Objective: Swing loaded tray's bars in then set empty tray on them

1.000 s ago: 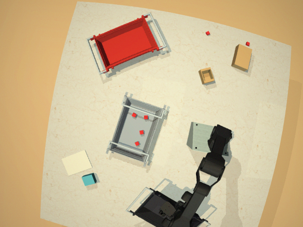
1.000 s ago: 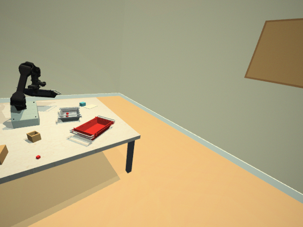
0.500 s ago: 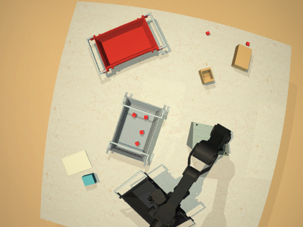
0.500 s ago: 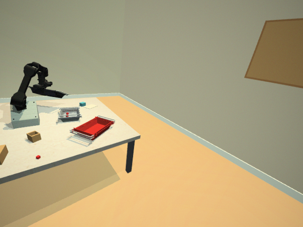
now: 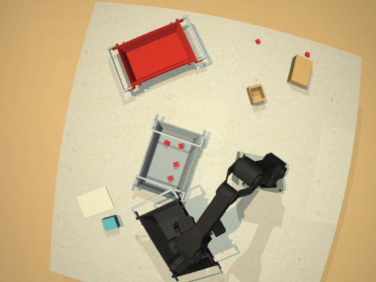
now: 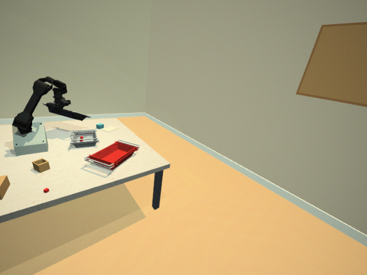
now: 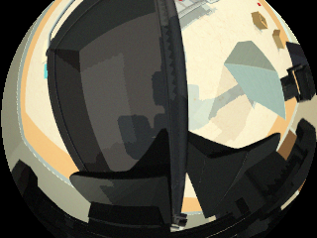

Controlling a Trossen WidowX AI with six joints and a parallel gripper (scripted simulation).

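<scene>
My gripper tip is 70 mm short of the black tray and 40 mm to the right of it. The rest, counted from my gripper tip: cream flat pad: 430 mm ahead, 210 mm below, 30 mm to the right; then teal cube: 350 mm ahead, 190 mm below, 50 mm to the left; then wooden box: 520 mm to the right, 220 mm behind, 200 mm below.
</scene>
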